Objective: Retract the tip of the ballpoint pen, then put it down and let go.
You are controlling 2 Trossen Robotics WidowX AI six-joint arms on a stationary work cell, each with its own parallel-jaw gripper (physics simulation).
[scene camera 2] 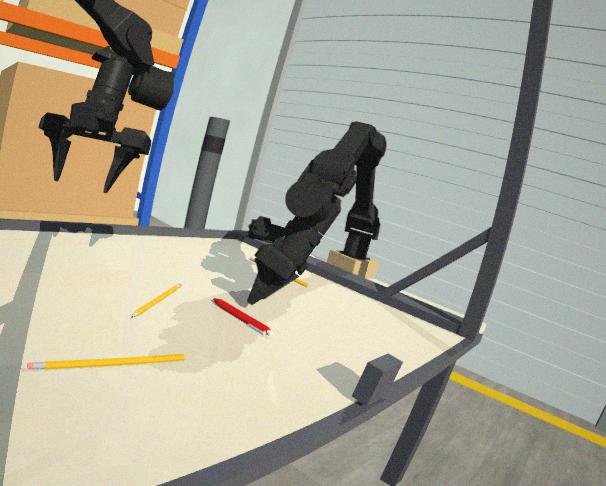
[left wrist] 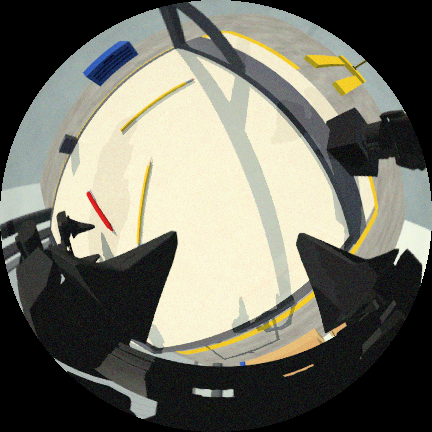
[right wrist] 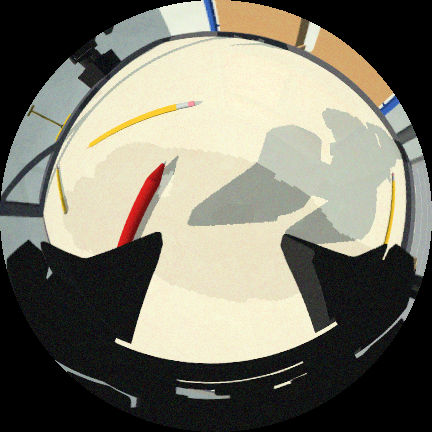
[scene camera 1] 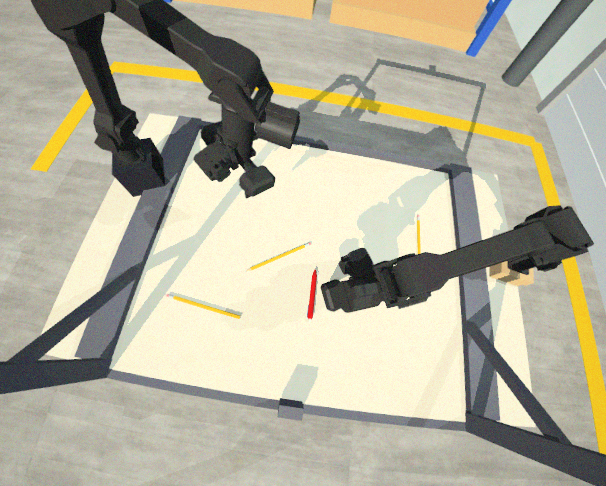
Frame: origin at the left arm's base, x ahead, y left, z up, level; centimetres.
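Where they show: left gripper, fingertip midpoint: (scene camera 2: pixel 79 186) (left wrist: pixel 240 238) (scene camera 1: pixel 236 183); right gripper, fingertip midpoint: (scene camera 2: pixel 255 300) (left wrist: pixel 96 241) (right wrist: pixel 224 240); left arm's base, origin of the base link: (left wrist: pixel 368 140) (scene camera 1: pixel 131 155); right arm's base, origin of the base link: (scene camera 2: pixel 354 256) (scene camera 1: pixel 517 261).
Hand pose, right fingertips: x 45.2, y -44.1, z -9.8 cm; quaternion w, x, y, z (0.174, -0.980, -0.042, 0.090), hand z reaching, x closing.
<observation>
Things, the pixels of their top centre, and the offset from my right fingertips. Level surfaces: height alone.
- red ballpoint pen, middle of its top: (right wrist: pixel 122 229) (scene camera 2: pixel 240 310) (left wrist: pixel 95 210) (scene camera 1: pixel 312 293) dx -8.4, dy -0.7, dz +0.6 cm
- pale table top, its level: dz -0.8 cm
- second pencil, middle of its top: (scene camera 2: pixel 110 359) (left wrist: pixel 153 100) (right wrist: pixel 57 184) (scene camera 1: pixel 202 306) dx -35.0, dy +3.4, dz -0.1 cm
- third pencil, middle of its top: (right wrist: pixel 391 218) (scene camera 2: pixel 277 269) (scene camera 1: pixel 419 243) dx +25.5, dy +4.8, dz -0.1 cm
- small block, middle of its top: (scene camera 2: pixel 384 360) (scene camera 1: pixel 290 411) (left wrist: pixel 61 143) dx -20.3, dy -23.3, dz +4.9 cm
The red ballpoint pen (scene camera 1: pixel 312 294) (scene camera 2: pixel 241 315) (left wrist: pixel 100 211) (right wrist: pixel 140 210) lies flat on the pale table top (scene camera 1: pixel 354 364) (scene camera 2: pixel 126 420). In scene camera 2 its tapered end is at the upper left, its clip and button end at the lower right. Whether the tip is out is too small to tell. My right gripper (scene camera 2: pixel 253 298) (right wrist: pixel 224 240) is open and empty, tilted low beside the pen; in the right wrist view one finger hides the pen's rear part. My left gripper (scene camera 2: pixel 81 186) (left wrist: pixel 240 238) is open and empty, high above the far left of the table.
Three yellow pencils lie around the pen: one pencil (scene camera 1: pixel 278 256) (scene camera 2: pixel 156 301) (right wrist: pixel 135 120), a second pencil (scene camera 1: pixel 205 306) (scene camera 2: pixel 108 361) (left wrist: pixel 157 102) and a third pencil (scene camera 1: pixel 418 235) (scene camera 2: pixel 302 282), partly under the right arm in scene camera 1. A dark frame (scene camera 1: pixel 192 388) borders the table, with a small block (scene camera 1: pixel 291 409) (scene camera 2: pixel 377 378) on it.
</observation>
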